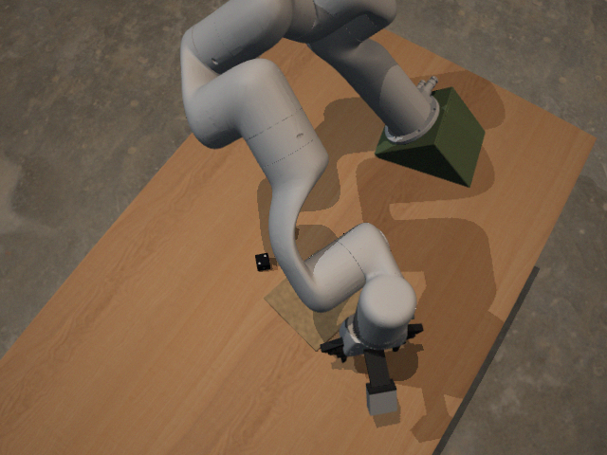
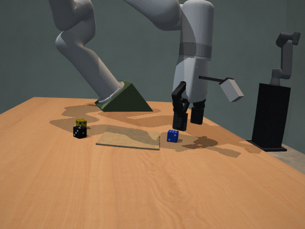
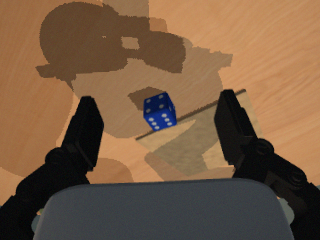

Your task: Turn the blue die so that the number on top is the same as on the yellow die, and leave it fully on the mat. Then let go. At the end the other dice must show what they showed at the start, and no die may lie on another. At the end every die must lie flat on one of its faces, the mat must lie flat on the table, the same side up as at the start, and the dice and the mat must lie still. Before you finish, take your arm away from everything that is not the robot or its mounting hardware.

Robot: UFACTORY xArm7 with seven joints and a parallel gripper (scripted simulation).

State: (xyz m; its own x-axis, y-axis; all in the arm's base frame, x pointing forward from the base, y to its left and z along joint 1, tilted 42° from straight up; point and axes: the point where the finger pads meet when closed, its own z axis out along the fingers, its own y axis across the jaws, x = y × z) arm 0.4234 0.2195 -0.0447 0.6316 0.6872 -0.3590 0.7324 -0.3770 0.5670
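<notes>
The blue die lies 2 cm behind my hand, 3 cm to the right of it and 4 cm below it. From my hand the other things lie so: black die (2 cm behind, 26 cm to the right, 4 cm below); then yellow die (10 cm behind, 27 cm to the right, 4 cm below); then tan mat (3 cm behind, 13 cm to the right, 5 cm below).
</notes>
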